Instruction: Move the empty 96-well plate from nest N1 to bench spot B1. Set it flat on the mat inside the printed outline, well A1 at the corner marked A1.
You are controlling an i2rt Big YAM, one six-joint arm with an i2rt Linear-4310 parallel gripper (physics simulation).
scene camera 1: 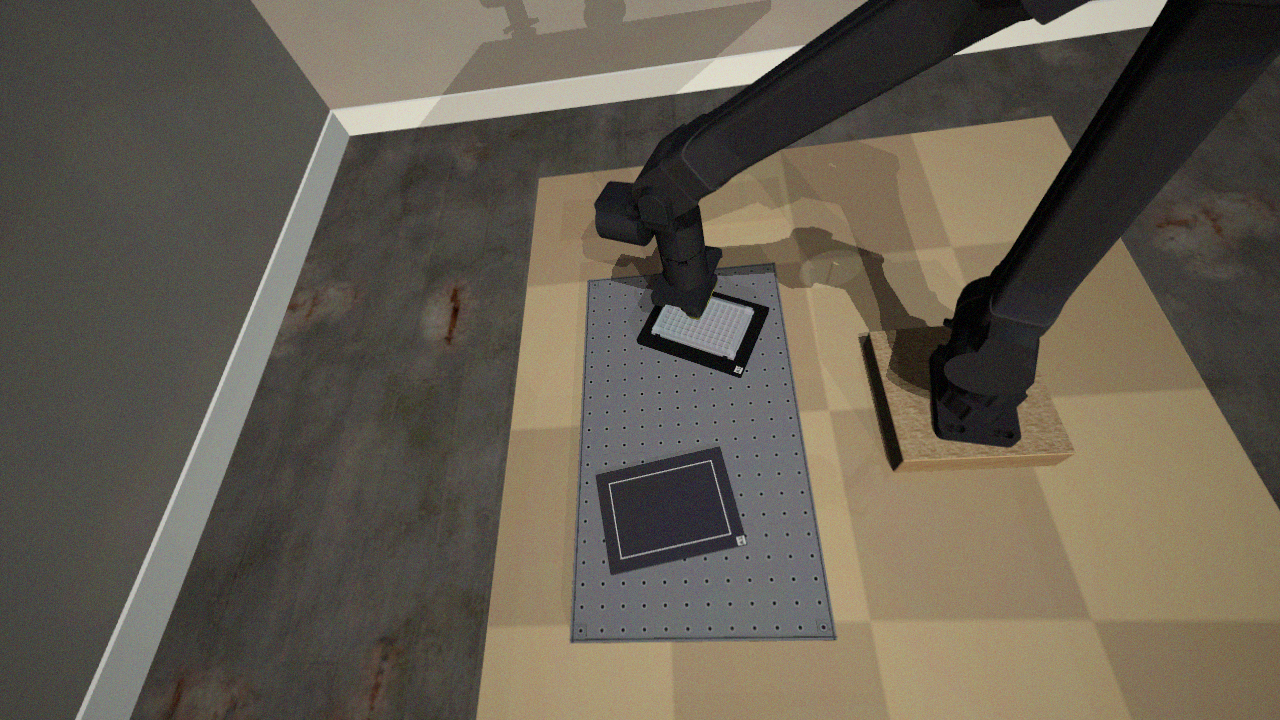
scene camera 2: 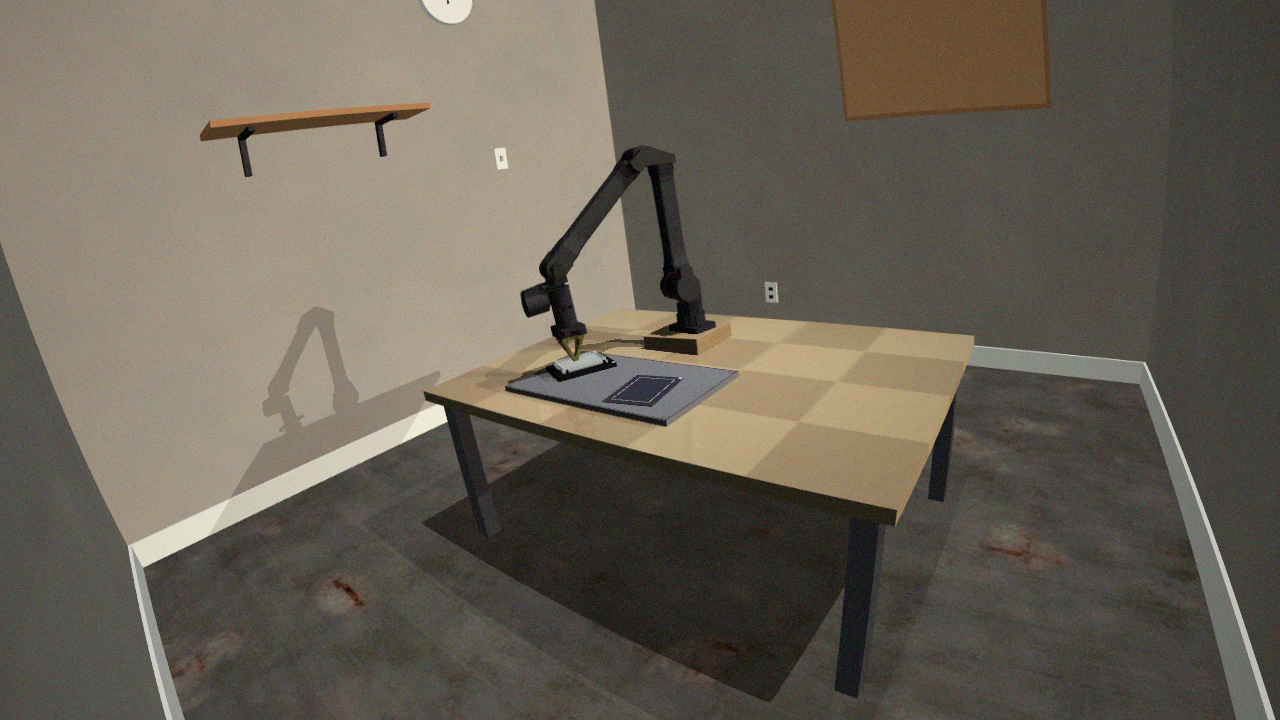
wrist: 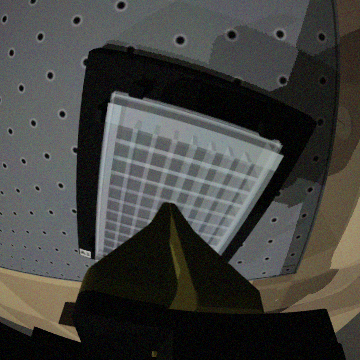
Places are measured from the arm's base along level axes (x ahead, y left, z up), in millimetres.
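Where they show: gripper, fingertip midpoint: [scene camera 1: 695, 317] [scene camera 2: 576, 360] [wrist: 166, 211]; arm's base at its link origin: [scene camera 1: 969, 398] [scene camera 2: 692, 328].
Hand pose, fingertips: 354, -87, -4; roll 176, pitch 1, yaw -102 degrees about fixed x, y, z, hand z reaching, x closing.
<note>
Things, the pixels of their top centre, and the offset from my fingertips, as dx, dy, dz. "pt": a spot on its surface instead. Level surfaces: height alone.
- white 96-well plate at its top centre: [wrist: 165, 225] [scene camera 1: 702, 318] [scene camera 2: 579, 359] -11, +1, +1
- black nest N1 at its top centre: [wrist: 166, 220] [scene camera 1: 702, 319] [scene camera 2: 579, 360] -11, +0, -4
- dark mat B1 at its surface level: dz -23
- white printed outline at a spot on its surface: [scene camera 1: 669, 473] pt +2, +229, -24
- wooden table at its surface level: dz -38
The white 96-well plate [scene camera 1: 716, 329] [scene camera 2: 590, 361] [wrist: 185, 165] sits in the black nest N1 [scene camera 1: 751, 335] [scene camera 2: 561, 375] [wrist: 90, 150] on the pegboard. The nest's small A1 label shows at its near right corner in scene camera 1. My gripper [scene camera 1: 695, 315] [scene camera 2: 575, 359] [wrist: 166, 211] is shut with its fingertips together, over the plate's wells, with no part of the plate between them. Whether the tips touch the plate I cannot tell. The dark mat B1 [scene camera 1: 603, 514] [scene camera 2: 615, 397] lies on the pegboard, with a white printed outline [scene camera 1: 669, 473] and a corner label at its near right in scene camera 1.
The grey perforated board [scene camera 1: 698, 600] [scene camera 2: 702, 376] [wrist: 30, 100] lies on the wooden table [scene camera 1: 966, 555] [scene camera 2: 877, 438]. The arm's base stands on a wooden block [scene camera 1: 913, 429] [scene camera 2: 666, 343] to the right of the board in scene camera 1. A wall shelf [scene camera 2: 313, 119] is fixed high behind the table.
</note>
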